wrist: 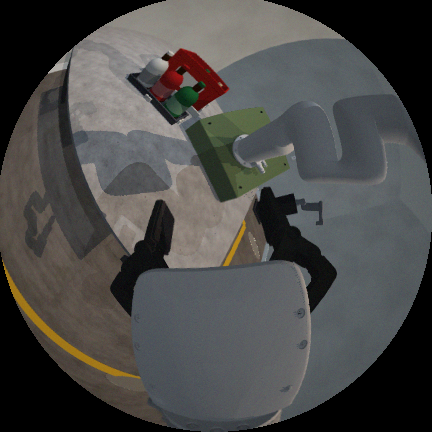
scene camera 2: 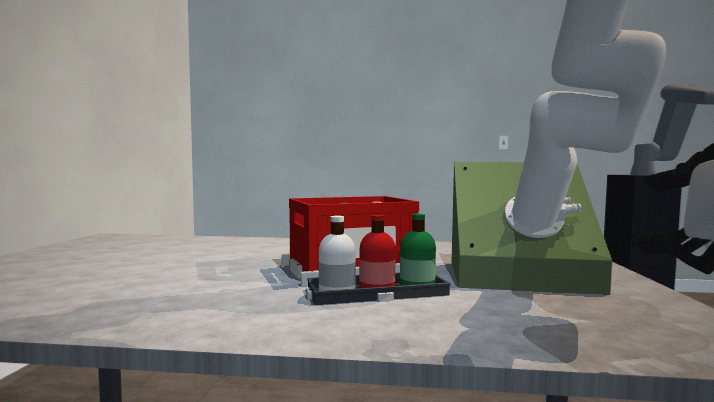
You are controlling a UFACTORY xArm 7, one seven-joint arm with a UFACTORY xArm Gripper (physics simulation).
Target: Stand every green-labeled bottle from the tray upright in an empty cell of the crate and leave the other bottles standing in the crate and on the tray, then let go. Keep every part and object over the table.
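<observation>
A green-labeled bottle stands upright at the right end of the black tray. A red bottle stands in the middle of the tray, and a white bottle stands at its left end. The red crate stands close behind the tray; its cells are mostly hidden, and small bits of something show near its rim. My gripper is open, with nothing between its fingers, far from the tray. In the scene view parts of it show at the right edge.
The green sloped base block carries the arm, right of the crate and tray. The table's front edge runs across the scene view. A black stand is behind the table at the right.
</observation>
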